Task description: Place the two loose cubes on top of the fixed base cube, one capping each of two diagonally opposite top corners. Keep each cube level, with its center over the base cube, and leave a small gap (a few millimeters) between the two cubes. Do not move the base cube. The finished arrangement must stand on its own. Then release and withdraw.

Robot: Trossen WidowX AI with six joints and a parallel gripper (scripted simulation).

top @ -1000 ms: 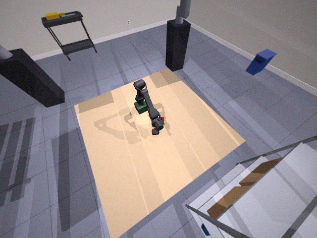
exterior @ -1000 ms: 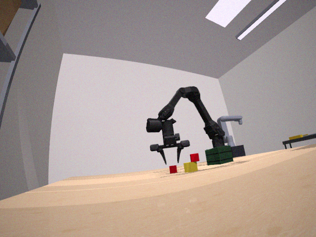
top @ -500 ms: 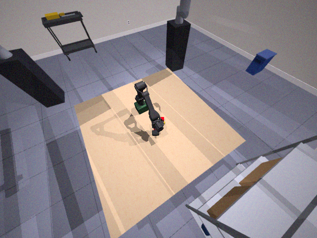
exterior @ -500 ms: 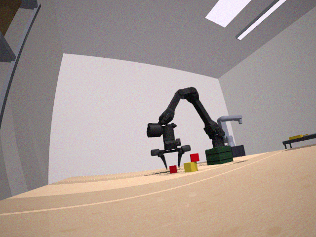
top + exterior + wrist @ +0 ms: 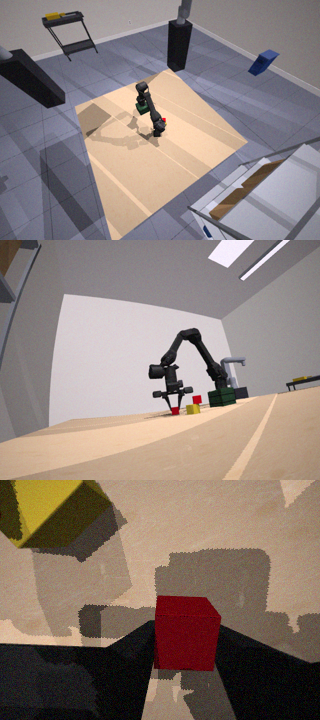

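Right now the yellow cube is 90 mm to the left of my gripper tip and 40 mm behind it.
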